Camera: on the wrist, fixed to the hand. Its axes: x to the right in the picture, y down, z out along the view.
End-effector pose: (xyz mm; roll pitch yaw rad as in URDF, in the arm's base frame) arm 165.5 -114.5 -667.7 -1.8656 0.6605 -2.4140
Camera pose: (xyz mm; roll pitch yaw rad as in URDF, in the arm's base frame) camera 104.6 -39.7 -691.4 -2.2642 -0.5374 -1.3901
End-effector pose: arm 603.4 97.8 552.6 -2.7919 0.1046 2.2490
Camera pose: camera 650.6 158.7 615.3 -2.9948 0.1831 -2.4836
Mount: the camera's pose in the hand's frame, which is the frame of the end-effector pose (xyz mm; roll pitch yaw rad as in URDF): 11.2 48.4 -86.0 0.0249 -0.5294 -1.5259
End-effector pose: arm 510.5 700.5 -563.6 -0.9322 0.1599 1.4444
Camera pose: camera 550.0 692.2 -654.4 -1.0253 -1.3445 0.9398
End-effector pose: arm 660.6 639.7 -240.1 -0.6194 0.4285 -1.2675
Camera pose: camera 641.4 665.7 -334.0 -0.8293 -0.9497 -2.0466
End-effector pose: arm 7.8 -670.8 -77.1 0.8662 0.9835 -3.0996
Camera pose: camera 21.3 -767.2 -96.9 -0.9580 0.2167 1.3507
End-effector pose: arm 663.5 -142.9 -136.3 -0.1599 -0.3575 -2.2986
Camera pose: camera 660.4 -197.6 -219.1 0.4720 -0.6551 2.1767
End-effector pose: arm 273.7 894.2 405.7 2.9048 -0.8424 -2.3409
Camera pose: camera 298.6 958.4 477.3 2.1791 0.4473 -1.4165
